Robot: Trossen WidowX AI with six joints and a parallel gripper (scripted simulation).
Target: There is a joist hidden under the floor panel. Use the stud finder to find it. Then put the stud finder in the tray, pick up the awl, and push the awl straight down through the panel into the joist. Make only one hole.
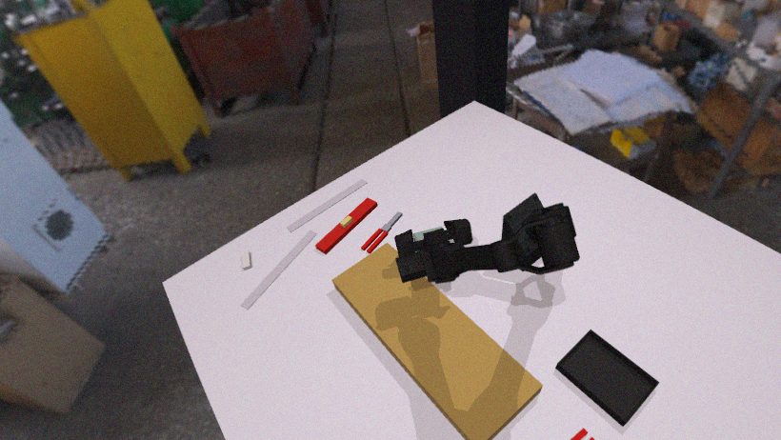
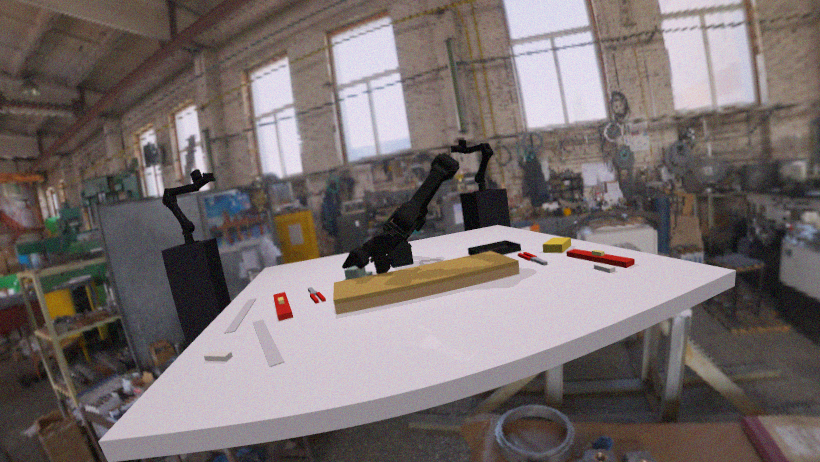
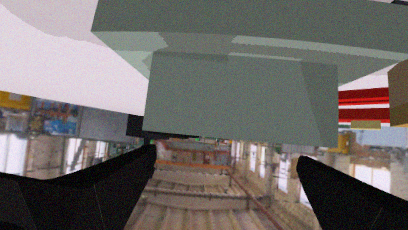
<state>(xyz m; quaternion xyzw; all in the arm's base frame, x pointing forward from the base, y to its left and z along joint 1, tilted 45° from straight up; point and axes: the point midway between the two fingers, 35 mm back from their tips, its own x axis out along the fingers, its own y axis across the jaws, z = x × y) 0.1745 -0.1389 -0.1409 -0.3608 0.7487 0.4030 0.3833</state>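
Right now my gripper tip is 2 cm to the right of the stud finder and 2 cm above it. Round my gripper tip: yellow block (71 cm to the left, 18 cm ahead, 5 cm below); then black tray (53 cm to the left, 6 cm below, 2 cm ahead); then awl (10 cm to the left, 6 cm below, 2 cm ahead).
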